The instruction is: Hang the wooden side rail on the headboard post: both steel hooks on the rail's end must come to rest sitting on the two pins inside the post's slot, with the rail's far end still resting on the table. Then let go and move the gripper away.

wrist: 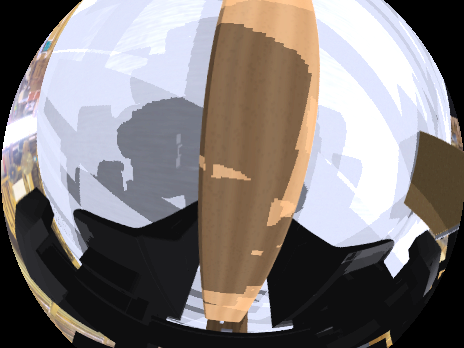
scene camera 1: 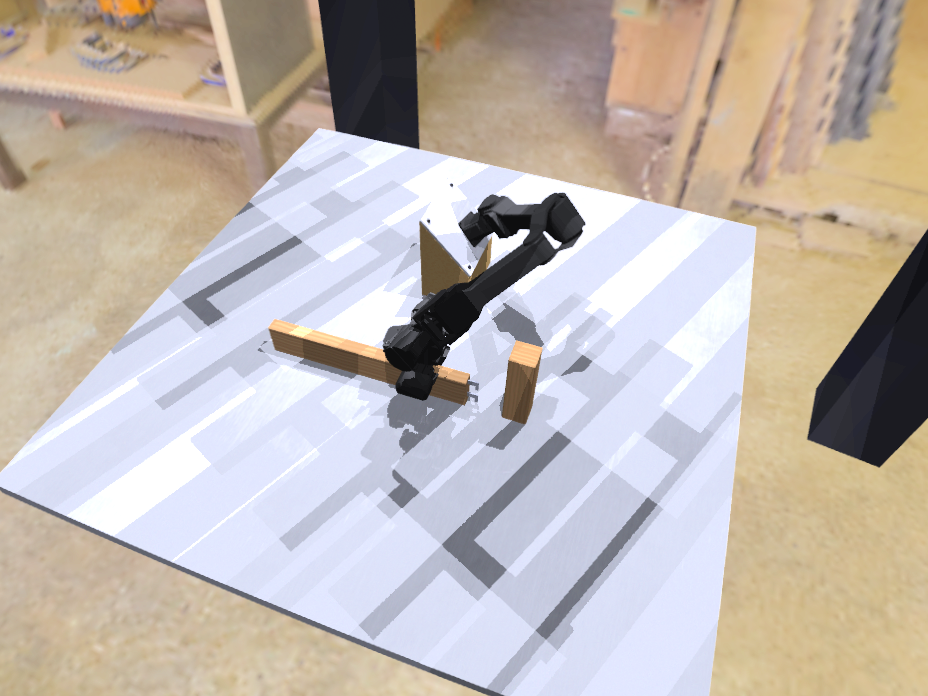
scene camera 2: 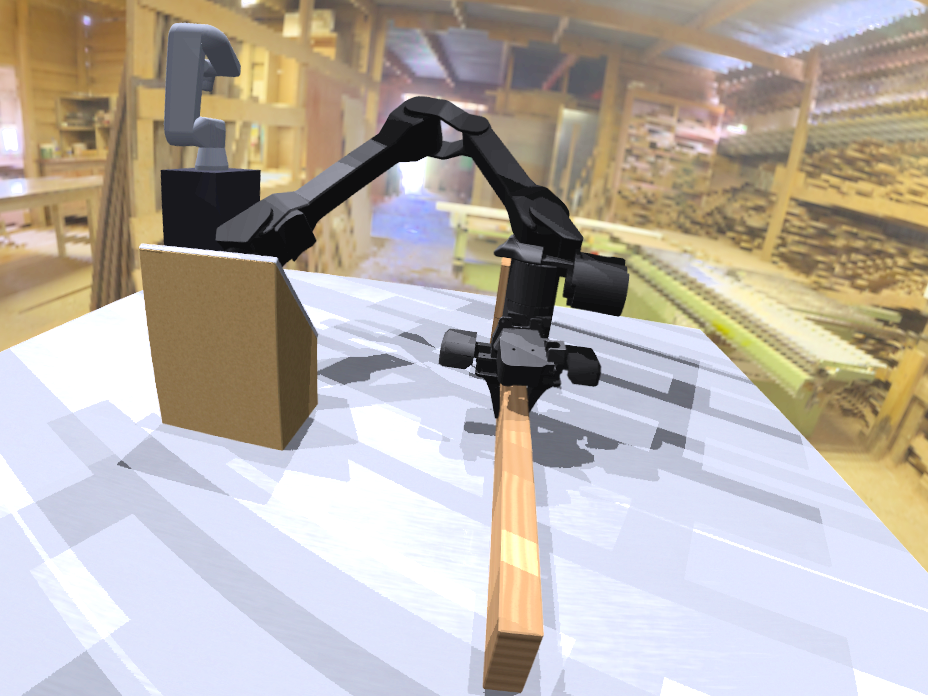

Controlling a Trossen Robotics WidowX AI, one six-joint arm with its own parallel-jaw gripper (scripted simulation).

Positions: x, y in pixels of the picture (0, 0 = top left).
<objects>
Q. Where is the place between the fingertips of my gripper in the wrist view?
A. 238, 203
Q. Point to a headboard post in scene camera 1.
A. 523, 365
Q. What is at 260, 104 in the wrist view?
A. A wooden side rail.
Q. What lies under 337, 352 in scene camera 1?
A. A wooden side rail.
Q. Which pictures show my gripper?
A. The wrist view, scene camera 1 and scene camera 2: all of them.
</objects>
